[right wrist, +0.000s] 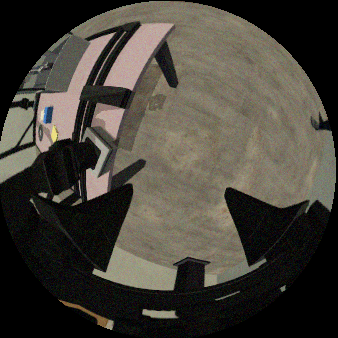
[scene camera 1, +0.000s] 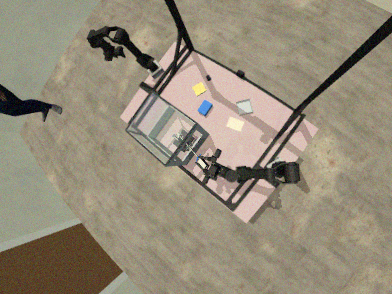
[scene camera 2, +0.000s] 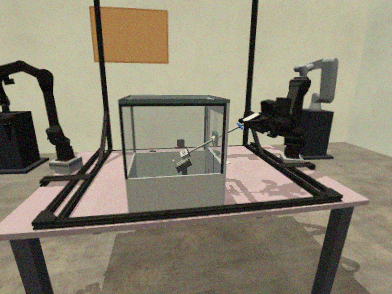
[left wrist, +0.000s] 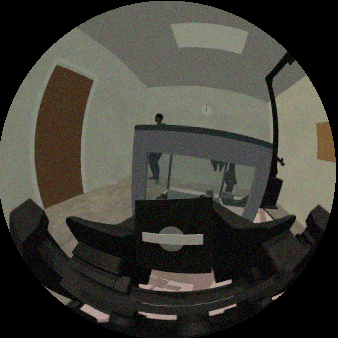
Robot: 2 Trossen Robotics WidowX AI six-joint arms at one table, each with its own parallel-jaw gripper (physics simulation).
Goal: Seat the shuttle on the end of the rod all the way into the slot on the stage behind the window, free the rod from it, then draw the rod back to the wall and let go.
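Where they show: left gripper, fingertip midpoint: [scene camera 1: 196, 159] [scene camera 2: 241, 121]; right gripper, fingertip midpoint: [right wrist: 181, 190] [scene camera 1: 121, 57] [left wrist: 216, 171]; left arm's base, origin of the base link: [right wrist: 32, 103] [scene camera 1: 278, 168] [scene camera 2: 291, 156]; right arm's base, origin of the base link: [right wrist: 89, 153] [scene camera 1: 153, 67] [scene camera 2: 65, 158].
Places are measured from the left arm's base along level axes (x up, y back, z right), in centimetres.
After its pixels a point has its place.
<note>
The thin rod [scene camera 1: 194, 151] @(z -37.4, x 1.7, y -36.8 cm) [scene camera 2: 200, 145] slants through the port in the right wall of the glass-fronted box [scene camera 2: 175, 101] @(z -53.3, x 30.6, y -47.8 cm) [left wrist: 200, 137] @(z -36.6, x 29.5, y -37.0 cm). The white shuttle [scene camera 2: 184, 152] @(z -39.7, x 11.5, y -48.3 cm) is on its inner end, just above the dark, tilted stage [scene camera 2: 183, 165]; whether they touch is unclear. My left gripper [scene camera 1: 207, 165] [scene camera 2: 255, 118] [left wrist: 182, 198] @(z -34.8, x 22.8, y -28.8 cm) is shut on the rod's handle [scene camera 1: 202, 162] @(z -32.7, x 24.4, y -25.6 cm) [scene camera 2: 250, 117] @(z -33.3, x 24.2, y -25.6 cm) [left wrist: 174, 260], a pale-topped block with a black end, outside the box. The handle hides much of the window in the left wrist view. My right gripper [scene camera 1: 117, 56] @(z -45.0, x 11.9, y -125.7 cm) [right wrist: 181, 190] @(z -45.0, x 11.9, y -125.7 cm) is open and empty, away from the box.
A blue block [scene camera 1: 205, 107] @(z -15.8, x 0.1, y -57.5 cm) [right wrist: 48, 115] @(z -16.9, x -1.7, y -61.0 cm), a yellow square [scene camera 1: 199, 89] @(z -11.9, x -2.9, y -72.2 cm) [right wrist: 54, 133] @(z -13.4, x -2.9, y -74.0 cm), a cream square [scene camera 1: 235, 123] @(z -5.5, x -3.6, y -38.0 cm) and a grey tray [scene camera 1: 244, 107] @(z 5.4, x -3.8, y -43.5 cm) lie on the pink table. Black frame rails [scene camera 2: 190, 213] @(z -56.0, x -2.6, y -42.9 cm) border it, with tall posts rising at the sides.
</note>
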